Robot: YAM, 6 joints.
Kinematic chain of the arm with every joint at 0, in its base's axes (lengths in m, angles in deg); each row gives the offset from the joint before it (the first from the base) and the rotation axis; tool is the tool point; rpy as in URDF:
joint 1: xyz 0 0 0.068 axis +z
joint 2: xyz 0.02 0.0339 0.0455 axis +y
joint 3: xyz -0.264 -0.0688 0 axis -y
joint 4: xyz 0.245 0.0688 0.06 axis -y
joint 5: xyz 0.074 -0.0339 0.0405 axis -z
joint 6: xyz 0.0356 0 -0.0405 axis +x
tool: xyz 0 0 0 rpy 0 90 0
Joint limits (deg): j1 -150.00..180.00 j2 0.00..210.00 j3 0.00..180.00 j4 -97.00..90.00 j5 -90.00..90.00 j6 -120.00..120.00
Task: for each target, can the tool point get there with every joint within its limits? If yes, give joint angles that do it. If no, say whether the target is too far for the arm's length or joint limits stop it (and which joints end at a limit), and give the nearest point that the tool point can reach.
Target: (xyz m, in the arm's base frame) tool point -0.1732 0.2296 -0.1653
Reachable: yes | joints 126.51 167.07 51.68 59.33 -4.27 -85.80
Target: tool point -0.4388 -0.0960 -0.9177
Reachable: no: too far | nearest point -0.3234 -0.0057 -0.3721 | short by 0.565 m
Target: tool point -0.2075 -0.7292 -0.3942
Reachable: no: too far | nearest point -0.1478 -0.5192 -0.2332 | short by 0.271 m
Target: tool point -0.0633 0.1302 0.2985
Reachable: yes | joints 129.49 35.97 24.41 25.41 72.36 -6.67
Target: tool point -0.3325 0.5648 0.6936
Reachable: no: too far | nearest point -0.2446 0.4155 0.5355 | short by 0.235 m
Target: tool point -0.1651 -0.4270 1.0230
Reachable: no: too far | nearest point -0.1051 -0.2718 0.6774 | short by 0.384 m
